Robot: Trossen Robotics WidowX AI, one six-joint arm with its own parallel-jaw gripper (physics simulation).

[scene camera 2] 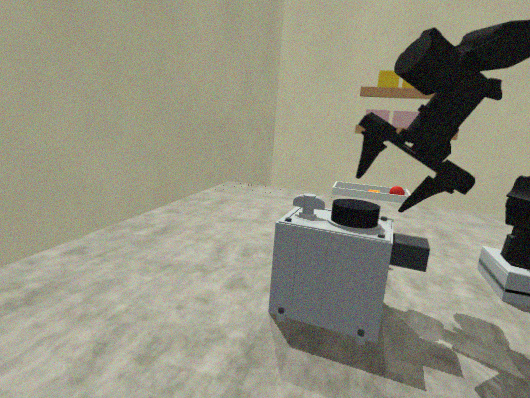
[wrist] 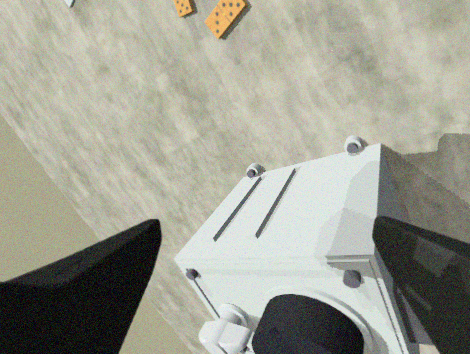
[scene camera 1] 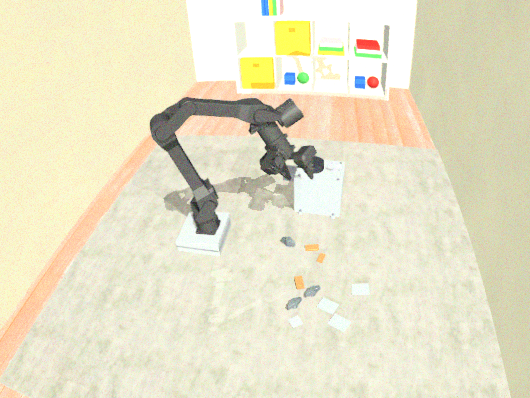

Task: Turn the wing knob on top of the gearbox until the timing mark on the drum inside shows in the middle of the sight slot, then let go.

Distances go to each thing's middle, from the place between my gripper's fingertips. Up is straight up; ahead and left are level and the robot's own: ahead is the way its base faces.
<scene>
The grey gearbox (scene camera 2: 331,270) lies 100 mm to the left of my hand, 80 mm below it and 30 mm ahead of it.
</scene>
